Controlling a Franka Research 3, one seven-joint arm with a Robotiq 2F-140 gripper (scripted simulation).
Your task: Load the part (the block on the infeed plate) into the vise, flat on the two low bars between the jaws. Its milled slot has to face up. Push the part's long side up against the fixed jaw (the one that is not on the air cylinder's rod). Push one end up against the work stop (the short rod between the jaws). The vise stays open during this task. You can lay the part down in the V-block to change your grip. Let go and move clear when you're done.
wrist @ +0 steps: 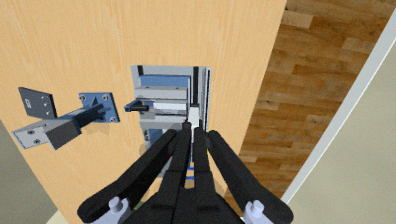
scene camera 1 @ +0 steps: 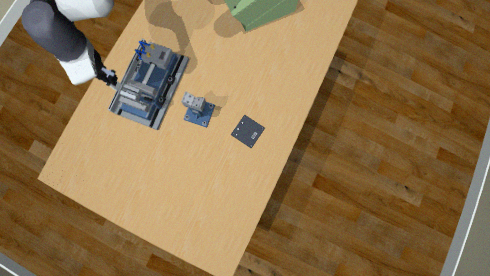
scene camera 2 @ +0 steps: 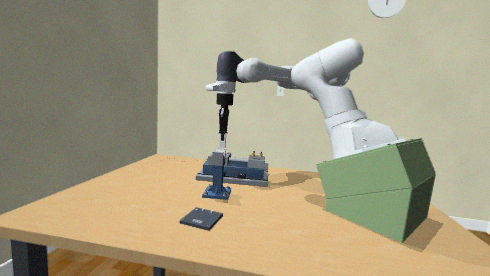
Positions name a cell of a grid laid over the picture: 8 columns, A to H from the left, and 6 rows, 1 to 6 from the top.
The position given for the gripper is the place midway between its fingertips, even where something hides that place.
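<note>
Scene camera 1 shows a vise (scene camera 1: C2). In the wrist view you get the vise (wrist: D3) again, along with the gripper (wrist: D4).
</note>
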